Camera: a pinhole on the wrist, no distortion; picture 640 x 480 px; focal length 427.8 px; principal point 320.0 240.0 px. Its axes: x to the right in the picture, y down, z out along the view. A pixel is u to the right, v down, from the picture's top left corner.
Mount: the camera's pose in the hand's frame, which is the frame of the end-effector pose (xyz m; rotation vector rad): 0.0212 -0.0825 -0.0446 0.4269 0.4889 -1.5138
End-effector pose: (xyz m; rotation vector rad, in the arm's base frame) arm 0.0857 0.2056 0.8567 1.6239 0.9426 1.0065
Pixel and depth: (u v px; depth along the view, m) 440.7 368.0 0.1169
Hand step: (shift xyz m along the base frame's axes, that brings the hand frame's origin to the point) 0.0325 0.0849 -0.1636
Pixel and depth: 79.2 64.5 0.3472
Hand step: 0.2797 -0.1879 -0.1965
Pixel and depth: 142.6 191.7 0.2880
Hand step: 0.2267 -0.0520 -0.1872
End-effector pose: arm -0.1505 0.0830 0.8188 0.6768 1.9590 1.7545
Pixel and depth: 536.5 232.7 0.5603
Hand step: 0.0870 0.1767 -0.6540
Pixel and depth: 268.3 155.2 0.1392
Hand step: 0.0389 0.0516 -0.1541
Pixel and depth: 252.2 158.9 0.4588
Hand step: 0.2469 0.2478 -0.3185
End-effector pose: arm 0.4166 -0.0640 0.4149 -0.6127 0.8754 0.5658
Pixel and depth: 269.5 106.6 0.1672
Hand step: 0.1512 -0.0408 0.1139
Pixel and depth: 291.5 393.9 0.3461
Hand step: 0.3850 0.0320 0.0568
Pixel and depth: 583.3 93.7 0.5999
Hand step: 0.5408 -0.3557 0.4470
